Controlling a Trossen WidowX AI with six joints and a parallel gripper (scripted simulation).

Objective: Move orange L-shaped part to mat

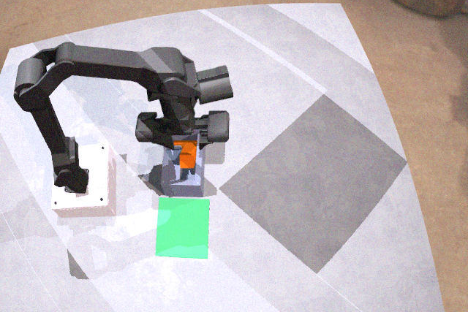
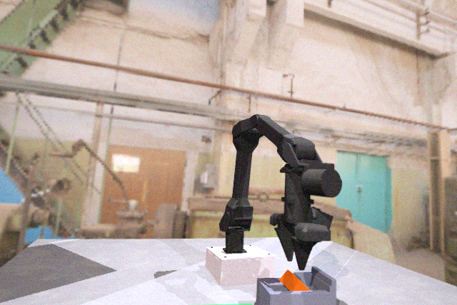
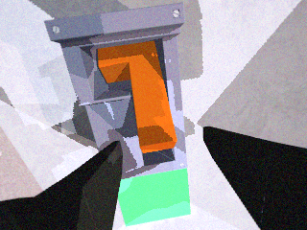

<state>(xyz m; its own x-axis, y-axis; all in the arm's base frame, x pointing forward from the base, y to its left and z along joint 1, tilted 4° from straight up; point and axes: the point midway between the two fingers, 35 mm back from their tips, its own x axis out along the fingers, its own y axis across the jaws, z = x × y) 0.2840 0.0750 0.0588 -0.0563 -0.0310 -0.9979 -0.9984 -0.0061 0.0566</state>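
My gripper tip is 2 cm past the orange L-shaped part, 3 cm to the right of it and 7 cm above it. The rest, counted from my gripper tip: green mat 2 cm behind, 15 cm to the right, 13 cm below.
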